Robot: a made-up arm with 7 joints.
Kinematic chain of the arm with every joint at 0, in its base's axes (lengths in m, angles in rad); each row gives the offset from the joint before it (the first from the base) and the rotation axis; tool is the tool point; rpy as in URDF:
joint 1: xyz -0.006 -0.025 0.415 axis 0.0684 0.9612 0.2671
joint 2: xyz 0.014 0.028 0 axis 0.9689 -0.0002 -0.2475
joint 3: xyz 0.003 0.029 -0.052 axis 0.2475 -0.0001 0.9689
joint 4: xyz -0.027 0.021 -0.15 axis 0.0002 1 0
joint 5: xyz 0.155 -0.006 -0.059 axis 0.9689 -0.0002 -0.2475
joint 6: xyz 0.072 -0.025 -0.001 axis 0.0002 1 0
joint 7: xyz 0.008 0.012 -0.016 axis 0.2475 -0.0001 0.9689
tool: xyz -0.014 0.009 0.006 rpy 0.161 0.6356 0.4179
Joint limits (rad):
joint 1: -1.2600..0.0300
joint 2: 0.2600..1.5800
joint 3: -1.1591..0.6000
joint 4: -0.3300..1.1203
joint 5: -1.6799..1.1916
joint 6: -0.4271..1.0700
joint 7: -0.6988..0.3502
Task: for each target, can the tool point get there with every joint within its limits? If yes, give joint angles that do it. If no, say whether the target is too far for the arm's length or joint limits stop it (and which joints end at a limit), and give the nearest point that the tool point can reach.
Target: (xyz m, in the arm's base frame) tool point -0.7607 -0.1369 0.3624
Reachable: no: too far | nearest point -0.0598 0.0567 0.0065 | short by 0.810 m
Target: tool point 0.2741 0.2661 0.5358
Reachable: yes | joints -0.6833 1.4201 0.0869 0.4010 -0.1083 -0.2194 -0.1152
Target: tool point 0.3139 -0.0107 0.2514
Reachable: yes | joints -0.5833 0.3915 -0.4804 0.1521 -0.3647 0.4729 -0.4116
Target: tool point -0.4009 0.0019 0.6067
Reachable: no: joint limits stop it (at a limit: joint 1, joint 2, joint 3, joint 4, joint 6, joint 7) | nearest point -0.0020 0.1122 0.6995 | short by 0.424 m
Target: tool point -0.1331 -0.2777 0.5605
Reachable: no: joint limits stop it (at a limit: joint 1, joint 2, joint 3, joint 4, joint 6, joint 7) | nearest point 0.1678 -0.2095 0.4160 | short by 0.341 m
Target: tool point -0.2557 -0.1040 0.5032
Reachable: no: joint limits stop it (at a limit: joint 1, joint 2, joint 3, joint 4, joint 6, joint 7) | nearest point 0.0026 0.1054 0.6969 | short by 0.385 m
